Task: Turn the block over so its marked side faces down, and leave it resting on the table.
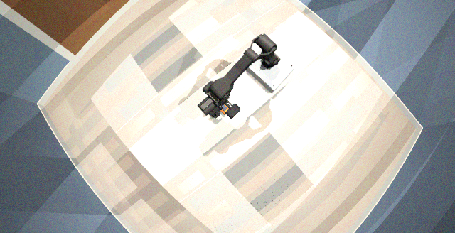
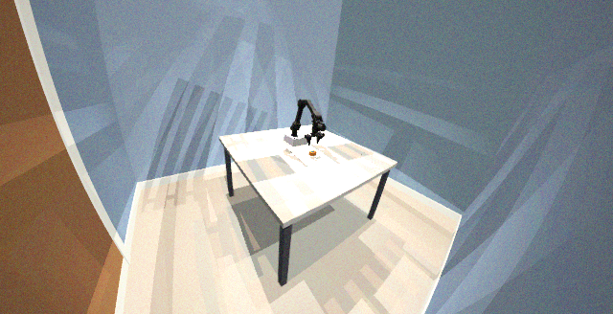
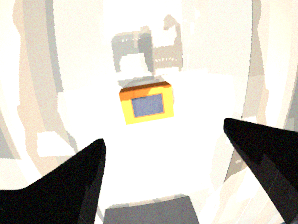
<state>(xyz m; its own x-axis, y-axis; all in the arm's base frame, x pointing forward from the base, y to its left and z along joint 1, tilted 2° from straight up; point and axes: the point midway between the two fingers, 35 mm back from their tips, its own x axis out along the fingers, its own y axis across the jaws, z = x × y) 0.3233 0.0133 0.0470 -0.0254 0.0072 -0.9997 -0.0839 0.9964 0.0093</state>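
Now: gripper tip 1 cm to the right of the orange block and 8 cm above it.
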